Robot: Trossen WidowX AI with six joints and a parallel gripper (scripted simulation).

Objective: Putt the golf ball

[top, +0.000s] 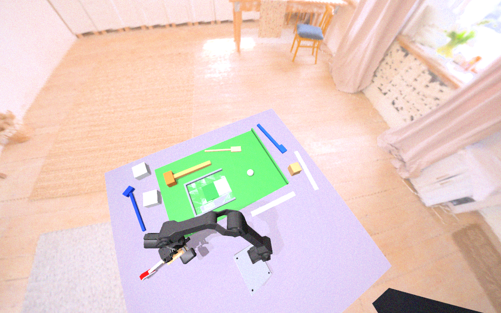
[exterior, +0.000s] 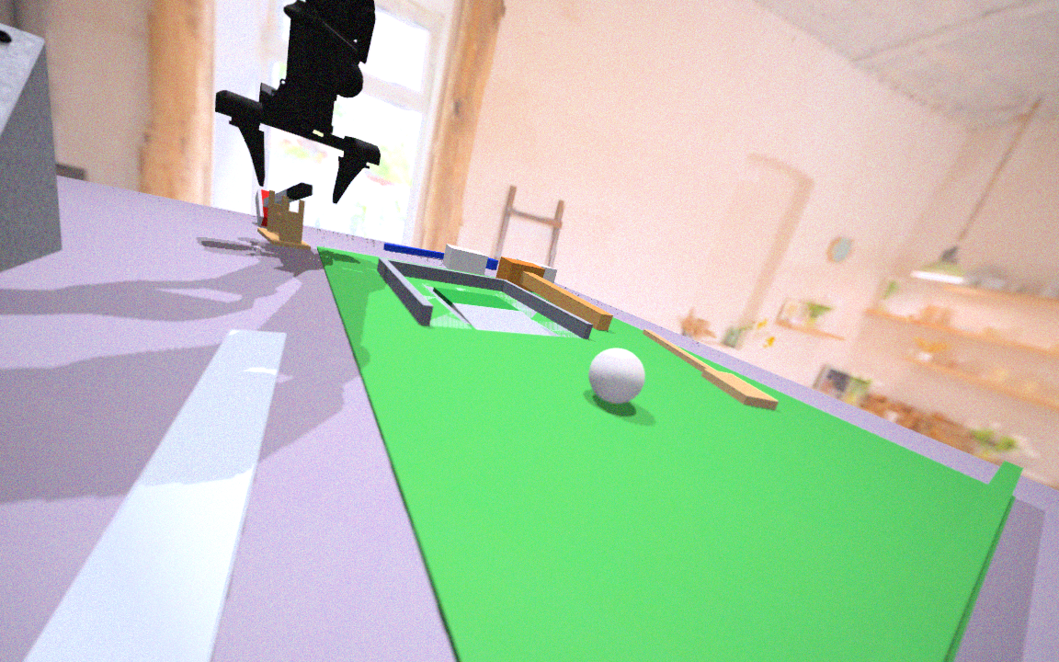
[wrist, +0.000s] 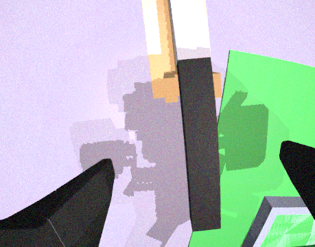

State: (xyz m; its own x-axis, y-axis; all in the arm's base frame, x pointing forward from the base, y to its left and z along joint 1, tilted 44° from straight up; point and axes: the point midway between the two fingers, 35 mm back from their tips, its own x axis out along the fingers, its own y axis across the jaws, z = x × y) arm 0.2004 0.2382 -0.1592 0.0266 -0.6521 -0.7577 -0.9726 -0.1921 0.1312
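Now: gripper tip 8 cm to the right of the wooden stand, 5 cm above it and 2 cm past it. The rest, counted from my gripper tip: red putter 11 cm to the left, 3 cm behind, 2 cm below; then white golf ball 48 cm to the right, 22 cm ahead, 6 cm below; then orange cube 75 cm to the right, 11 cm ahead, 5 cm below.
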